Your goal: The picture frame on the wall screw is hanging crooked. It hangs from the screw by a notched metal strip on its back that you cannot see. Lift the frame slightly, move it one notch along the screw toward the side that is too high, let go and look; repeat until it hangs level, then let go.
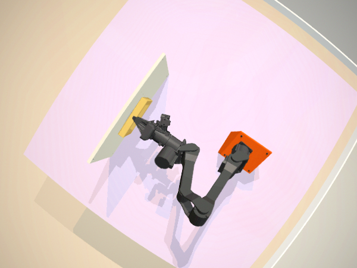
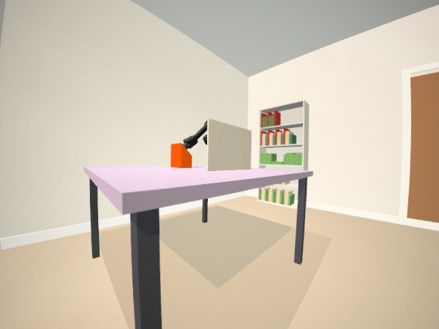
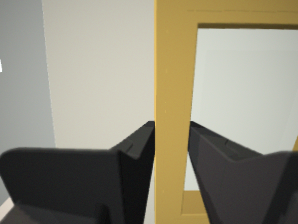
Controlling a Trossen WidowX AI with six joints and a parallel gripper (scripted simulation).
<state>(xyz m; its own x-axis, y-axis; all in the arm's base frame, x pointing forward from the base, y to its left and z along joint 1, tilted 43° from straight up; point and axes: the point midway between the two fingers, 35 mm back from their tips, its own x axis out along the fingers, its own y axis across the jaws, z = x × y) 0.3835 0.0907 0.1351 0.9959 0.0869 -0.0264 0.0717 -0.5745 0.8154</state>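
Right now my gripper tip is 10 mm short of the picture frame and 50 mm above it. From my gripper tip the other things lie so: wall panel (20 mm ahead, 10 mm to the right, 70 mm below).
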